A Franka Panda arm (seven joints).
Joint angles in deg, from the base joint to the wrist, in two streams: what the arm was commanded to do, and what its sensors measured. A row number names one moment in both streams.
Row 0, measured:
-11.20, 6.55, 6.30, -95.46, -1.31, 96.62, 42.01
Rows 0 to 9, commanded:
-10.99, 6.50, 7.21, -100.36, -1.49, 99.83, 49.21
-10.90, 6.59, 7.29, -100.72, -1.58, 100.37, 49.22
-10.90, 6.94, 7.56, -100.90, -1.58, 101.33, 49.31
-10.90, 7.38, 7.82, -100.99, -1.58, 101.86, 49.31
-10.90, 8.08, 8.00, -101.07, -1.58, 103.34, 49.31
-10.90, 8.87, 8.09, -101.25, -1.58, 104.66, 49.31
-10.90, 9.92, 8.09, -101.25, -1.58, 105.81, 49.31
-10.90, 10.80, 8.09, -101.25, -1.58, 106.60, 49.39
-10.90, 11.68, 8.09, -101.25, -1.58, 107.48, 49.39
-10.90, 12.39, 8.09, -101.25, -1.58, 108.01, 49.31
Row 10, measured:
-10.57, 10.08, 7.43, -101.44, -1.31, 105.76, 48.27
